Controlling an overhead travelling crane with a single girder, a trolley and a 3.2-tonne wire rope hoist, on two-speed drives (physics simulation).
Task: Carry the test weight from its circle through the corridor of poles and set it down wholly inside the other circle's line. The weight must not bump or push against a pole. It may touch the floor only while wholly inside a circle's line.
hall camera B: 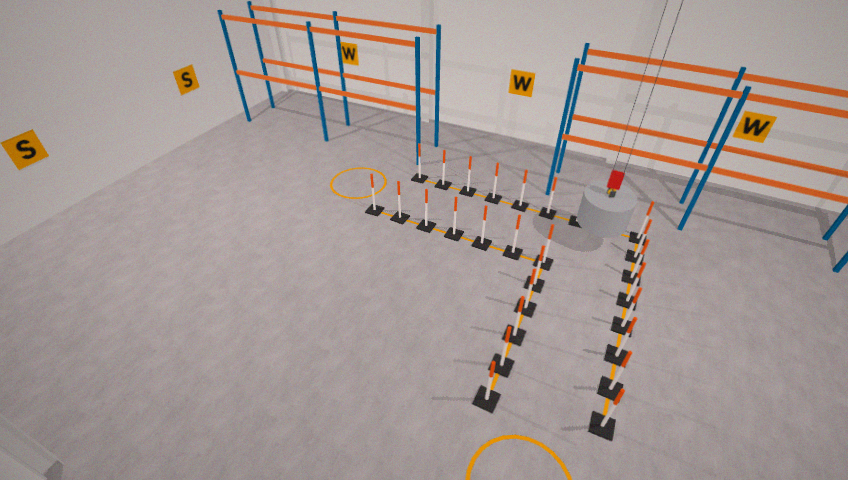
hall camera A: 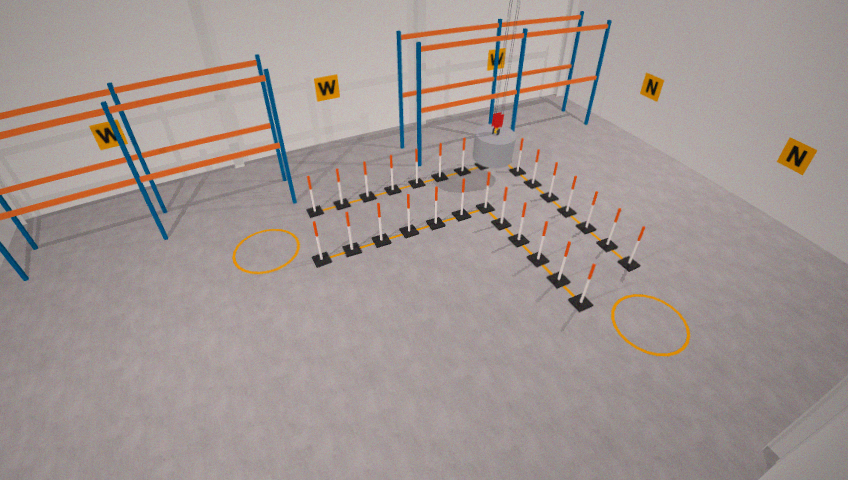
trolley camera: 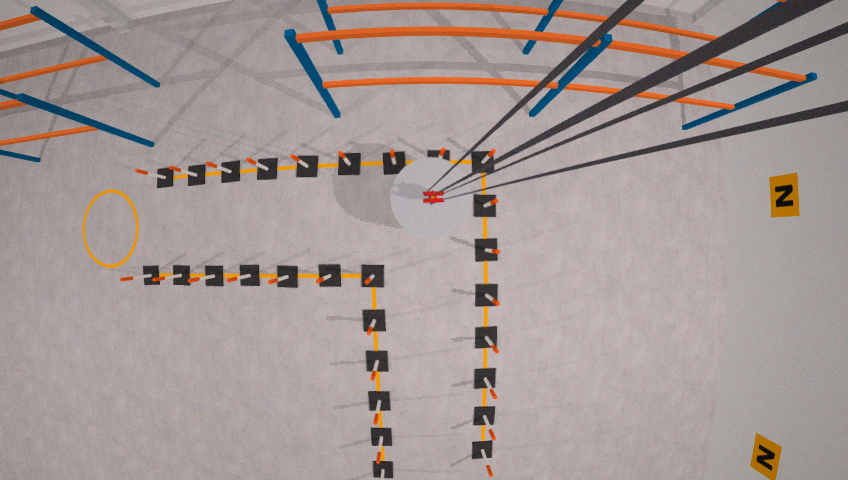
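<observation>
The grey round test weight (hall camera A: 493,152) (hall camera B: 605,215) (trolley camera: 440,223) hangs upright above the floor at the corridor's bend, its shadow apart from it. My hook (hall camera A: 496,130) (hall camera B: 611,192) (trolley camera: 433,196), under the red block, is shut on it. In the trolley view the weight lies inside the outer corner pole (trolley camera: 483,161) and partly covers a base of the outer long row; any gap there cannot be told. The inner corner pole (hall camera A: 485,207) (hall camera B: 543,262) (trolley camera: 372,275) stands apart. One circle (hall camera A: 233,252) (hall camera B: 358,167) (trolley camera: 110,190) lies beyond the corridor's left end; another circle (hall camera A: 639,295) (hall camera B: 513,436) lies beyond its other end.
A blue and orange rack (hall camera A: 418,107) (hall camera B: 553,157) (trolley camera: 315,77) stands behind the bend, near the wall. A second rack (hall camera A: 276,136) (hall camera B: 417,101) (trolley camera: 89,118) stands behind the left circle. Poles with black bases line both legs of the corridor.
</observation>
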